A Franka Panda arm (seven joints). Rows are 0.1 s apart.
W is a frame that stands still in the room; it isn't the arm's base.
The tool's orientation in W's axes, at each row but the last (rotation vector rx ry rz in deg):
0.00, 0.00, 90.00
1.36, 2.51, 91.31
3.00, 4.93, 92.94
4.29, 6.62, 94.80
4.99, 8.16, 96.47
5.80, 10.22, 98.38
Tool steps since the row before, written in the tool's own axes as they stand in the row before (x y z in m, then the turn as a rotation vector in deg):
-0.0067, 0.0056, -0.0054, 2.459, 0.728, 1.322
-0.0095, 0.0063, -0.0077, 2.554, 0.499, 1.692
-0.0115, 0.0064, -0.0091, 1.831, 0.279, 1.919
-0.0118, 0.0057, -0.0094, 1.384, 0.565, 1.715
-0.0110, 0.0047, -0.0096, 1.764, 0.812, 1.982
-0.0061, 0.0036, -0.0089, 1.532, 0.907, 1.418
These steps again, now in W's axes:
-0.0056, -0.0067, -0.0054, -0.728, 2.459, 1.322
-0.0064, -0.0097, -0.0073, -0.486, 2.564, 1.681
-0.0065, -0.0120, -0.0083, -0.209, 1.859, 1.901
-0.0057, -0.0125, -0.0084, -0.477, 1.383, 1.742
-0.0047, -0.0119, -0.0085, -0.727, 1.744, 2.032
-0.0041, -0.0071, -0.0079, -0.879, 1.467, 1.502

